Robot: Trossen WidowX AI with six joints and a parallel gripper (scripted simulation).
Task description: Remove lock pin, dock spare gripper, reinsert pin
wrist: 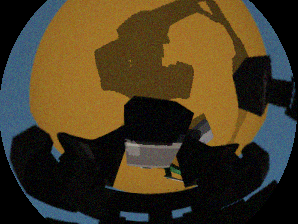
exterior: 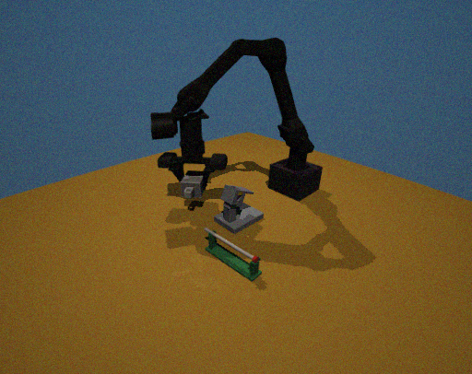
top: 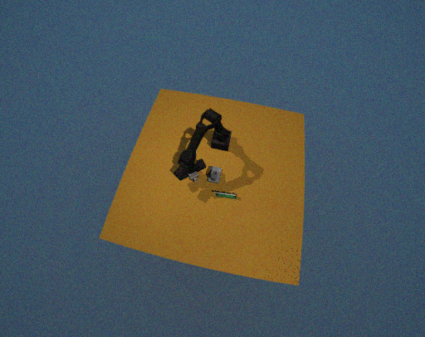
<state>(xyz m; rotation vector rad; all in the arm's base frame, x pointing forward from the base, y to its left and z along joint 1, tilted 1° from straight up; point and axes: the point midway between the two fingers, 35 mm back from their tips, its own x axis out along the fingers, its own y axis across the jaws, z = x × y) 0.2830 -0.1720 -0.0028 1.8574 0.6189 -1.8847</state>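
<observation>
My gripper tip is now 2 cm below the spare gripper, 1 cm to the right of it and 1 cm short of it. From my gripper tip the other things lie so: grey mount: 15 cm to the left, 2 cm behind; green mount: 24 cm to the left, 11 cm ahead, 3 cm below.
</observation>
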